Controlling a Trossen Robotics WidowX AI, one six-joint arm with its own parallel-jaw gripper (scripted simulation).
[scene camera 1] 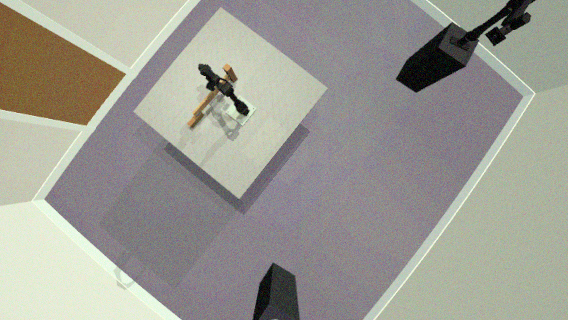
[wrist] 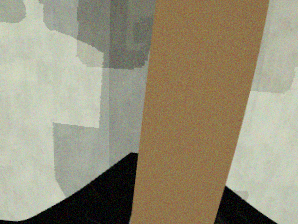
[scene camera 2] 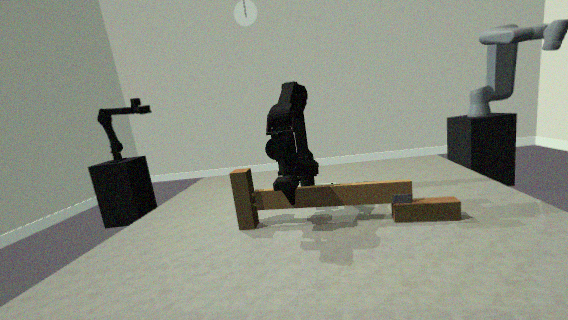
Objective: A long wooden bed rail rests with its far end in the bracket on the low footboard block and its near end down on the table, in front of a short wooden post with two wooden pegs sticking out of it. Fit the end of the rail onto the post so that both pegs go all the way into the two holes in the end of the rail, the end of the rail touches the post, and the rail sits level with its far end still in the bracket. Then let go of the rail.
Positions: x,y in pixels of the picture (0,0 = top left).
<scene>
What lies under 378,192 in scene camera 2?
A wooden bed rail.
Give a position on a wooden bed rail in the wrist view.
200,70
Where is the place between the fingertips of my gripper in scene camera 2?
293,203
</scene>
